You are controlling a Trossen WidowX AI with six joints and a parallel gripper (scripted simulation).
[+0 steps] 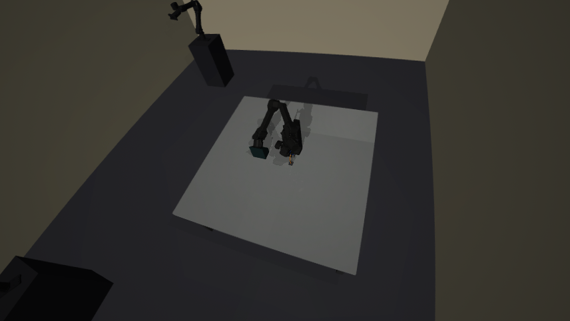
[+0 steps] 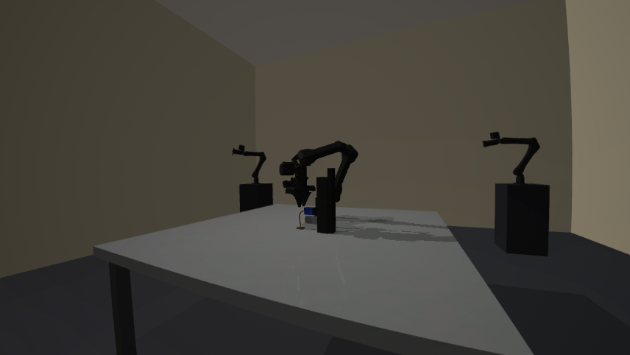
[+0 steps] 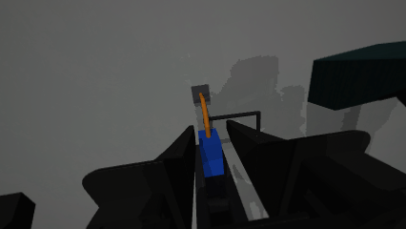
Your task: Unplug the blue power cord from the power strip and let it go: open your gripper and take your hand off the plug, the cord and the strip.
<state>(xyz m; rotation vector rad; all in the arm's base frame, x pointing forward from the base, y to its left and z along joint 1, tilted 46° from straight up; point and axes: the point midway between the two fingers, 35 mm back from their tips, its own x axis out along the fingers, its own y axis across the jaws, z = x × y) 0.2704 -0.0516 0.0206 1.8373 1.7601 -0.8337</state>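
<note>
Now: the blue plug 60 mm to the left of my gripper tip and 10 mm below it.
</note>
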